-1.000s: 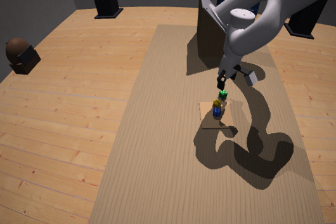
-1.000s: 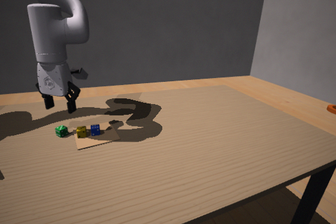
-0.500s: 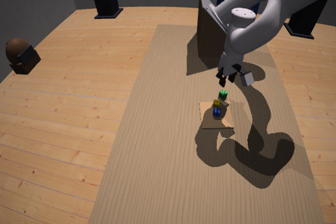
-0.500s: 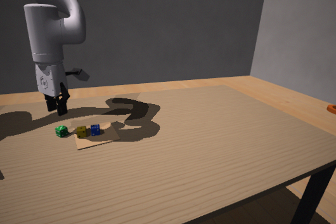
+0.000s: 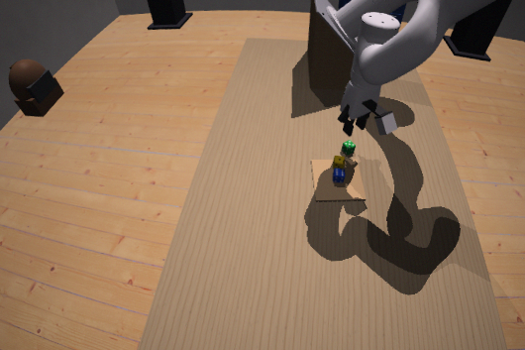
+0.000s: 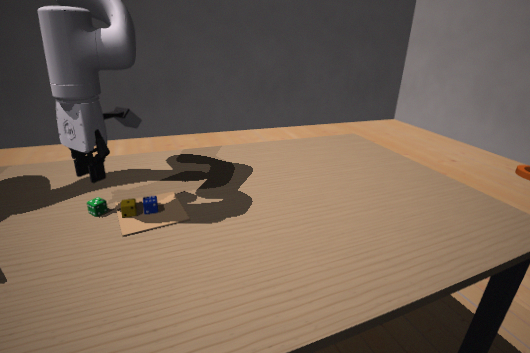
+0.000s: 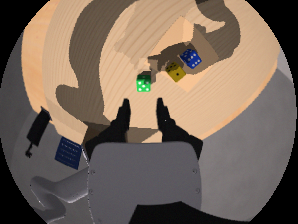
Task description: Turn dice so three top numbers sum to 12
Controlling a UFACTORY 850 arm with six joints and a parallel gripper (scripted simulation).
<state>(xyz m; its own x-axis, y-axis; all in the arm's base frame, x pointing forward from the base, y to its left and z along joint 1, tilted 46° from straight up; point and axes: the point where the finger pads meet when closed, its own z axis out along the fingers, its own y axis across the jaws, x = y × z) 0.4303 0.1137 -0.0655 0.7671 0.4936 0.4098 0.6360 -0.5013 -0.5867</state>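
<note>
My gripper is now 90 mm above the green die. From my hand the other things lie so: yellow die 90 mm below, 70 mm ahead, 30 mm to the right; tan mat 110 mm below, 110 mm ahead, 30 mm to the right; blue die 110 mm ahead, 90 mm below, 30 mm to the right.
</note>
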